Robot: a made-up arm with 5 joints.
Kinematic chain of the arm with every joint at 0, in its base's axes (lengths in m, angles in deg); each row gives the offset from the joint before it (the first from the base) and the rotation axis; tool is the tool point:
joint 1: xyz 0 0 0.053 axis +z
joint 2: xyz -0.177 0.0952 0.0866 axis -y
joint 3: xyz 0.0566 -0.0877 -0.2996 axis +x
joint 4: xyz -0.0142 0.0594 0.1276 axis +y
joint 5: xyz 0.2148 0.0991 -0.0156 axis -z
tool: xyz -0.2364 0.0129 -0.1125
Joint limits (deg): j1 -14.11..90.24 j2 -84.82..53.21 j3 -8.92..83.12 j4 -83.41..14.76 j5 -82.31..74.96
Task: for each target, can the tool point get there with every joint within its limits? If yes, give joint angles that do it. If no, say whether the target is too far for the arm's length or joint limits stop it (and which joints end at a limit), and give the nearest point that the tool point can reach.
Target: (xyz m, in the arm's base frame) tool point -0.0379 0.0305 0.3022
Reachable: yes | joints 39.02 22.04 68.08 -40.69 62.80
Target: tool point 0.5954 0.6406 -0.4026
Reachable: no: joint limits stop it (at a limit: joint 1, joint 3, joint 4, joint 5) | nearest point 0.2339 0.3402 -0.1512 | short by 0.533 m
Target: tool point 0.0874 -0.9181 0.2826
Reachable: no: joint limits stop it (at a limit: joint 1, joint 2, joint 4) | nearest point 0.0031 -0.5069 0.0212 | short by 0.494 m
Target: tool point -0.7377 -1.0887 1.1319
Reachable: no: too far | nearest point -0.3218 -0.4749 0.1001 | short by 1.271 m
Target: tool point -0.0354 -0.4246 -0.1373
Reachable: yes | joints 75.11 -74.31 53.42 -25.36 -68.13
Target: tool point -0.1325 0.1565 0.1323
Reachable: yes | joints 30.96 38.66 42.91 -24.91 28.22
